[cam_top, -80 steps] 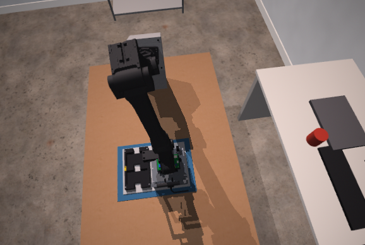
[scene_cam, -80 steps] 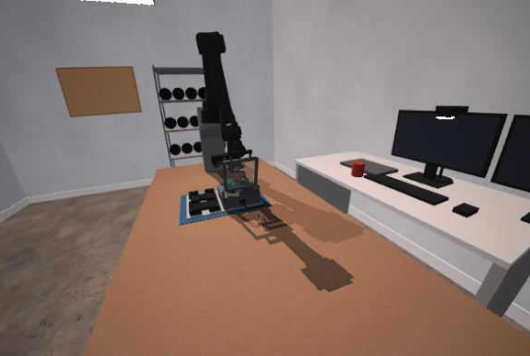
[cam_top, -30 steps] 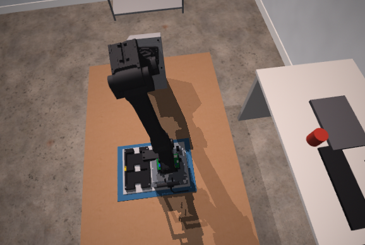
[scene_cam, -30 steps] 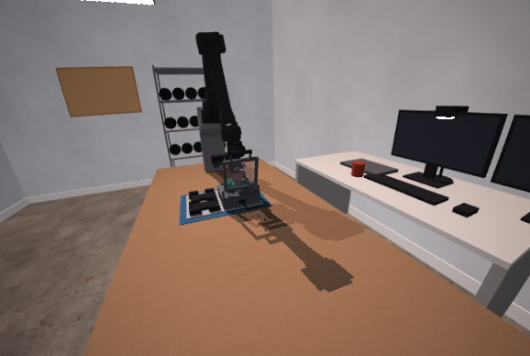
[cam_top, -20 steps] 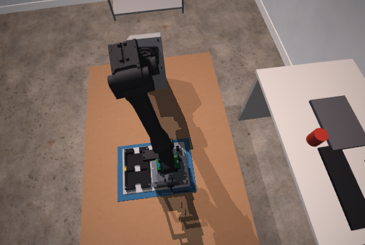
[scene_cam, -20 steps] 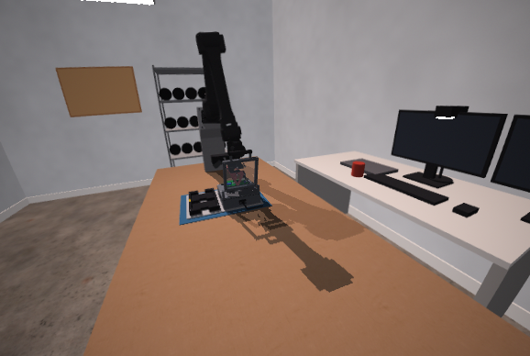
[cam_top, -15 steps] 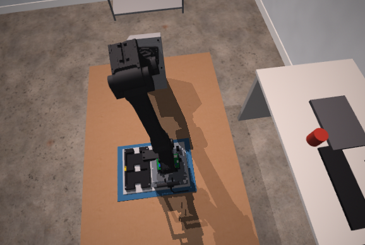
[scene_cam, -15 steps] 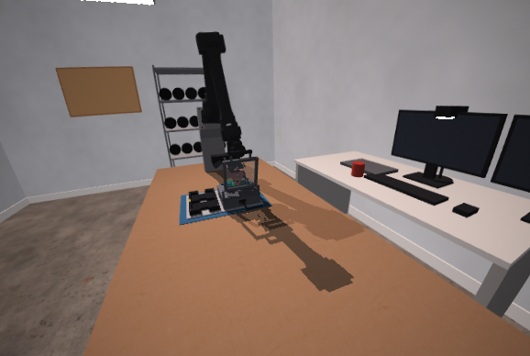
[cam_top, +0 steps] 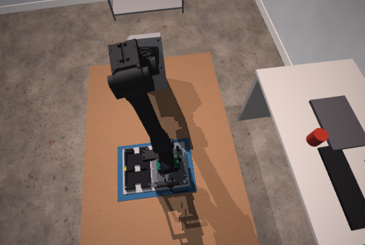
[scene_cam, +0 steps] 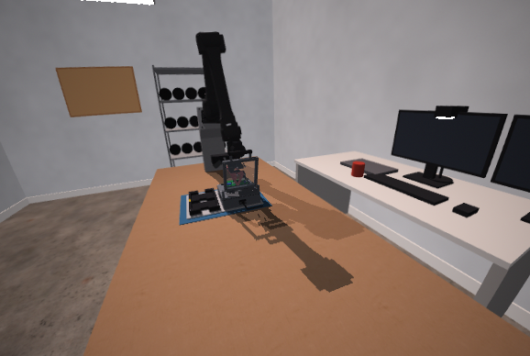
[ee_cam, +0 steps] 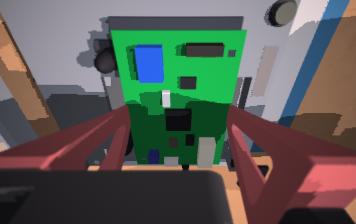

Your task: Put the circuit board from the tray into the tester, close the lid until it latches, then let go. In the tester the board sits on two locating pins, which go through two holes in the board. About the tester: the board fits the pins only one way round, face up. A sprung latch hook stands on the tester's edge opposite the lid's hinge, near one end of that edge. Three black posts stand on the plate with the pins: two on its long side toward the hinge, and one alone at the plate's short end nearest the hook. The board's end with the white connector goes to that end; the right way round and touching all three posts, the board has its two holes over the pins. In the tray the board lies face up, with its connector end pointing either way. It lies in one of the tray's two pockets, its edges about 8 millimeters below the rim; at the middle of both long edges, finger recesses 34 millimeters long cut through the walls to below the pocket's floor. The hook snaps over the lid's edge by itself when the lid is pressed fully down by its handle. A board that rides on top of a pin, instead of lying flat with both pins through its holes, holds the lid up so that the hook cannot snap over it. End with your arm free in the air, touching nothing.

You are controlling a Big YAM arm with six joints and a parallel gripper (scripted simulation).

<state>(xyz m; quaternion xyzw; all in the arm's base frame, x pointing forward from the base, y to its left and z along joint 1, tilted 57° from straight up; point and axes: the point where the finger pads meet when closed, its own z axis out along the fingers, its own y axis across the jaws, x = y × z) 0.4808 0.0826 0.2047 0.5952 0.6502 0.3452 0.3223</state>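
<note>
My hand is right at the green circuit board. Round my hand: clear lid (120 mm ahead, 20 mm to the left, 90 mm above).
</note>
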